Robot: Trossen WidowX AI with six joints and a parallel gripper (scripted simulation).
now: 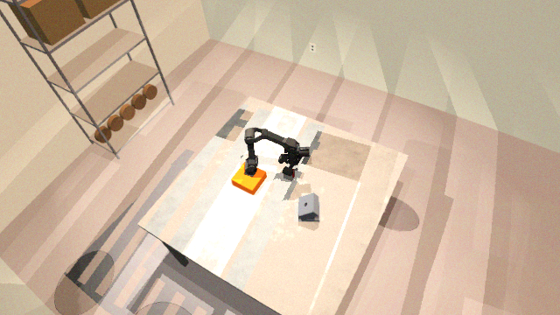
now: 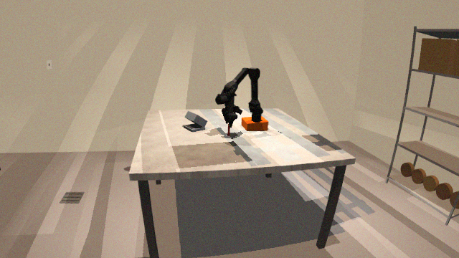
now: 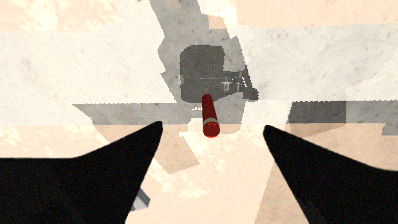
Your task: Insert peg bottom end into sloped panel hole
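The red peg lies 10 mm below my gripper tip. The rest, counted from my gripper tip: grey sloped panel: 180 mm ahead, 210 mm to the right.
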